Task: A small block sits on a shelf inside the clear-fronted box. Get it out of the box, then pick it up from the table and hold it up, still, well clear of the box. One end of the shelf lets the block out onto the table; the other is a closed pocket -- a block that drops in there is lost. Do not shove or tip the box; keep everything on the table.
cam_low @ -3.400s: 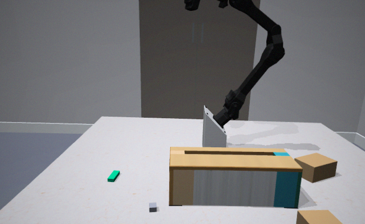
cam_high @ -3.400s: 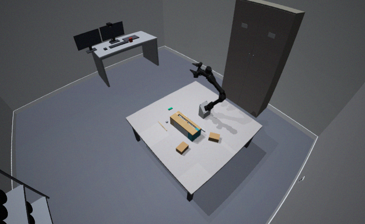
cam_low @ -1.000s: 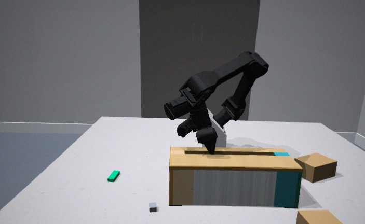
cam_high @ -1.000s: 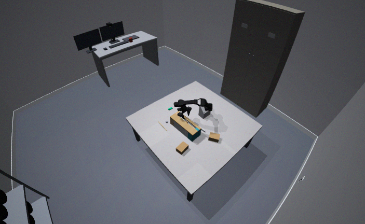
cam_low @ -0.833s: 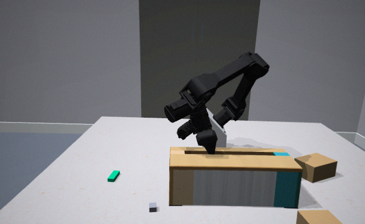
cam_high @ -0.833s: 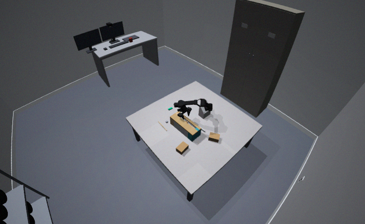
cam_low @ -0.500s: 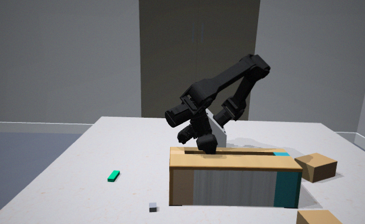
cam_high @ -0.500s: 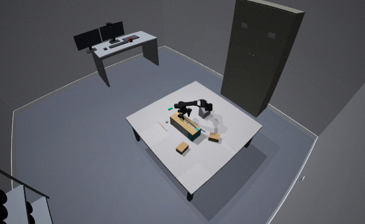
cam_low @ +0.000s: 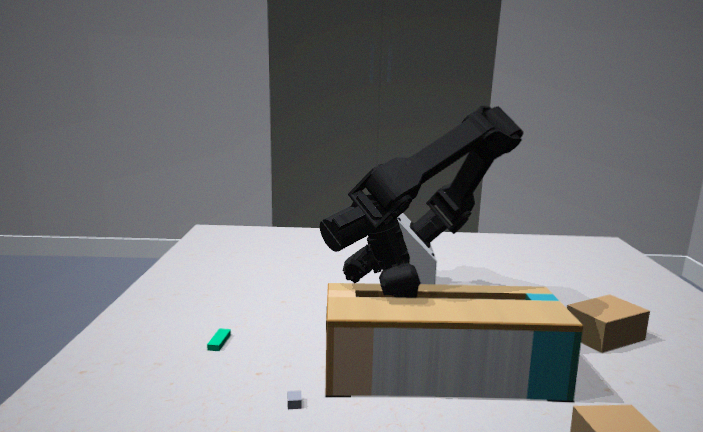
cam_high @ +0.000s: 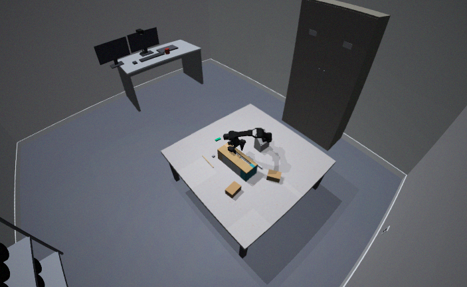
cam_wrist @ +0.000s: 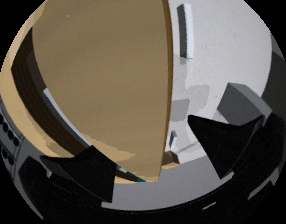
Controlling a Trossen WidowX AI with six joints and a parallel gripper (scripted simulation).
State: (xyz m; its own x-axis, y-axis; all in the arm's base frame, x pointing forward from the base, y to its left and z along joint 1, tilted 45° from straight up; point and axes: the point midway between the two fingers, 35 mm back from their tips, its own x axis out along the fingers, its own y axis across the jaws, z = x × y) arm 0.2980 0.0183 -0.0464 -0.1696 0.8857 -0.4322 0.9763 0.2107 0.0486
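My gripper tip is 20 mm short of the clear-fronted box, 50 mm to the right of it and 20 mm above it. Round my gripper tip: thin stick 270 mm ahead, 130 mm to the right, 80 mm below; grey cube 190 mm ahead, 160 mm to the right, 80 mm below; green bar 40 mm ahead, 340 mm to the right, 80 mm below.
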